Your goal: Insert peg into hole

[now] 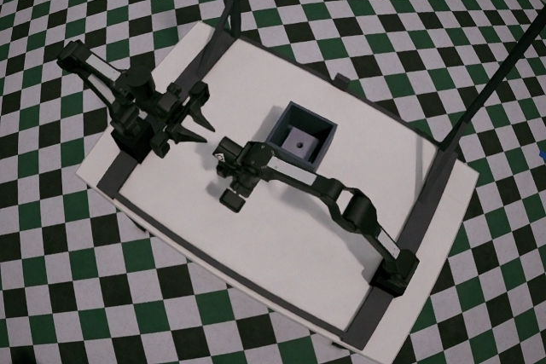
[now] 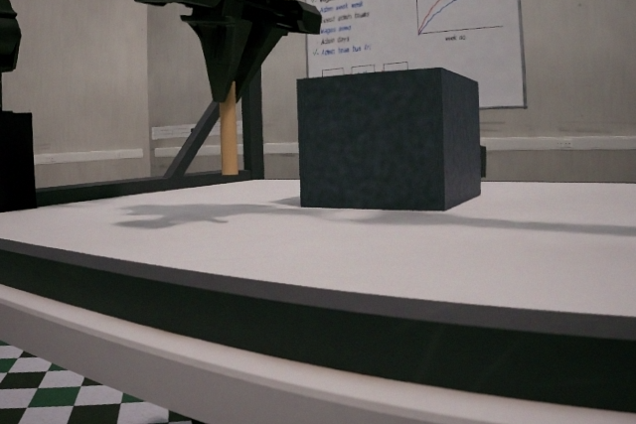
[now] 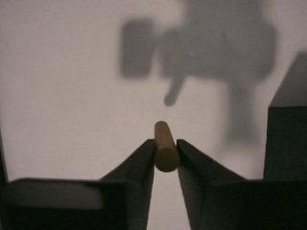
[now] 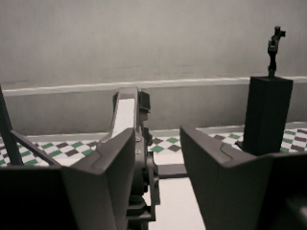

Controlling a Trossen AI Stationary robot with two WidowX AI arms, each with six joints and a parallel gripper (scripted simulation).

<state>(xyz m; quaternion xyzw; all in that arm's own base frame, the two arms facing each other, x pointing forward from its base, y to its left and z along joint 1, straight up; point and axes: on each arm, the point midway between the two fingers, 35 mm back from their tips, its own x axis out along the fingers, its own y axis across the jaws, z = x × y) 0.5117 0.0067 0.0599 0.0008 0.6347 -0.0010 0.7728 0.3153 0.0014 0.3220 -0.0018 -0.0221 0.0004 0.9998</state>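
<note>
Now: the tan peg 6 cm below my left hand. The rest, counted from my left hand: dark border strip: 23 cm ahead, 5 cm to the left, 13 cm below; then pale plate: 21 cm behind, 7 cm to the left, 10 cm below.
</note>
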